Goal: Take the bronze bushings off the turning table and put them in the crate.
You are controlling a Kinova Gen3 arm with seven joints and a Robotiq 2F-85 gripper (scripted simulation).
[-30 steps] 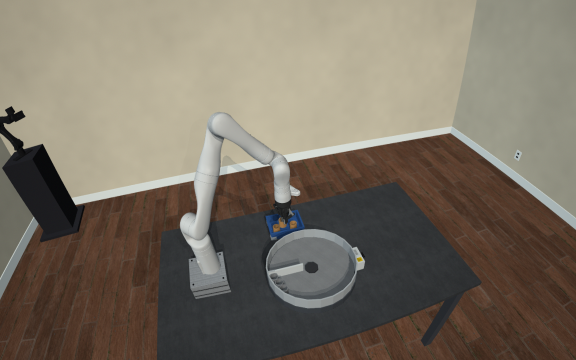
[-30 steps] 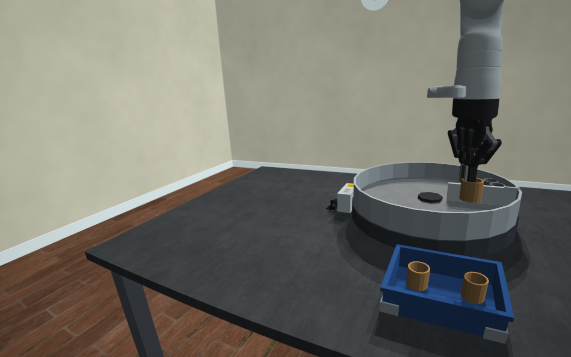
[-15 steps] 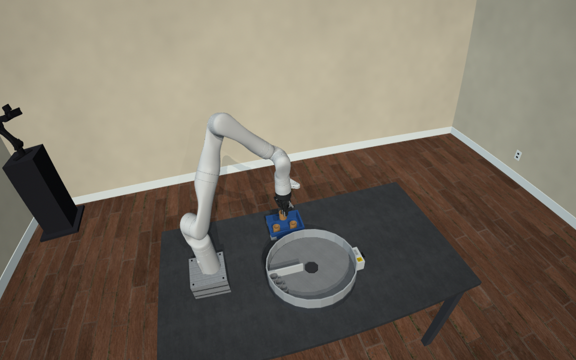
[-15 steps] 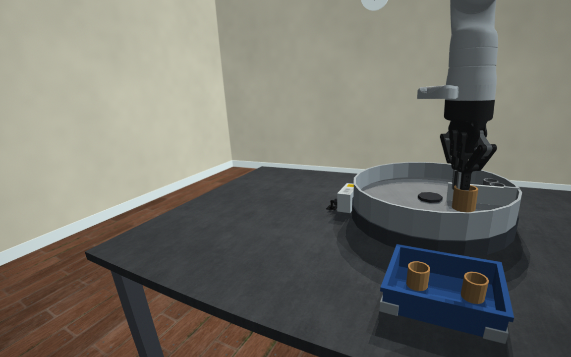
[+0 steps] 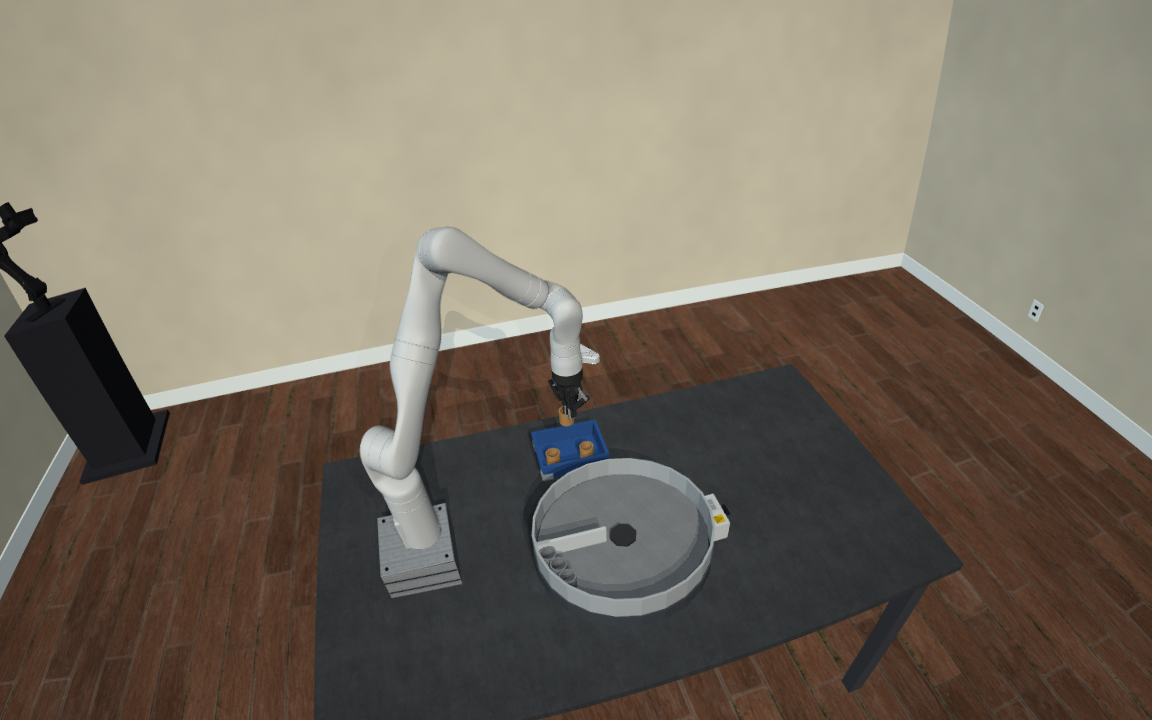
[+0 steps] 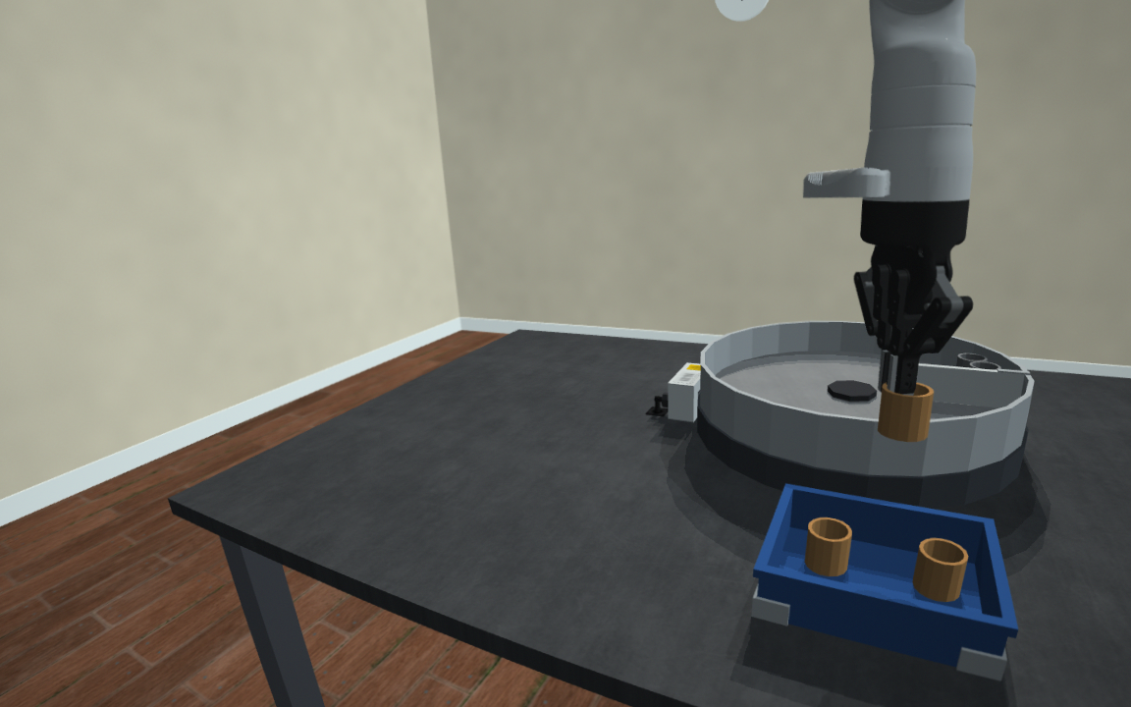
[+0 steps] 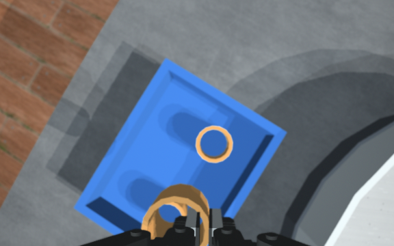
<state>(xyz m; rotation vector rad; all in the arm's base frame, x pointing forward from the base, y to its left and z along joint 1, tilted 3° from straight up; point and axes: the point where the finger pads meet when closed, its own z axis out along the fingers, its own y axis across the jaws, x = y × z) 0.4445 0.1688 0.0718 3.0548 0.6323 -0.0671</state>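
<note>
My gripper is now 17 cm above the blue crate and 3 cm to the right of it. From my hand the other things lie so: round grey turning table 32 cm to the right, 14 cm below.
</note>
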